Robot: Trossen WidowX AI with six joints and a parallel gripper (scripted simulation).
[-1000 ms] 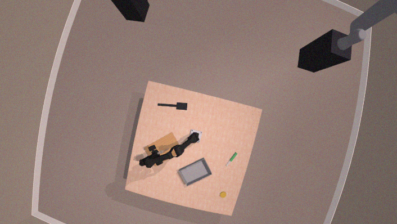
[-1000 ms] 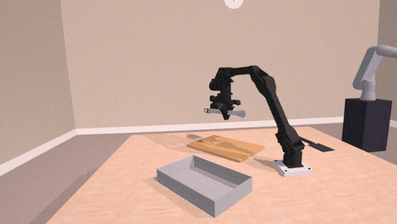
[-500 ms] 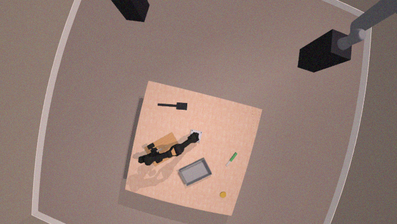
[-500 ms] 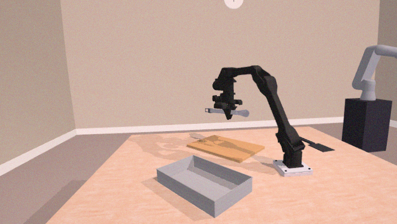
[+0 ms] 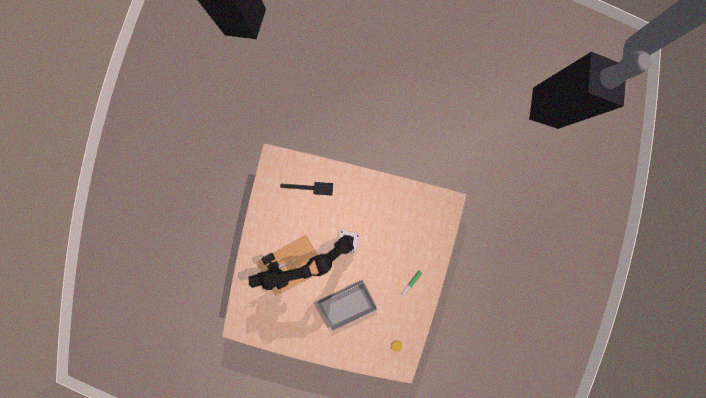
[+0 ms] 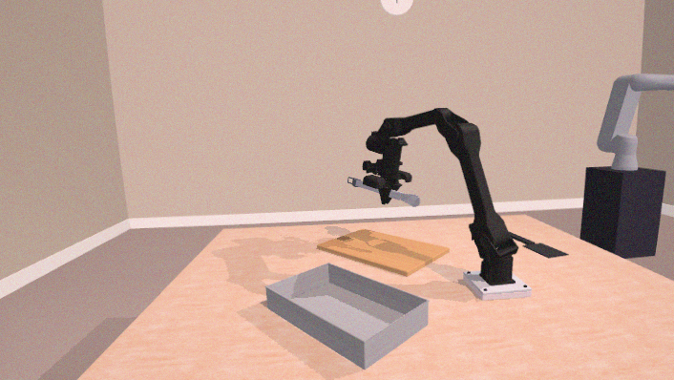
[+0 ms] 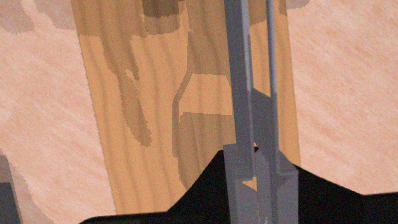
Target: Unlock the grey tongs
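Right now my gripper tip is 140 mm above the wooden board, 40 mm to the right of it and 20 mm short of it. Also, from my gripper tip: grey roasting tin 430 mm to the left, 180 mm ahead, 120 mm below; then yellow lock 60 mm to the right, 50 mm ahead, 50 mm above; then black spatula 470 mm behind, 140 mm below, 60 mm to the left.
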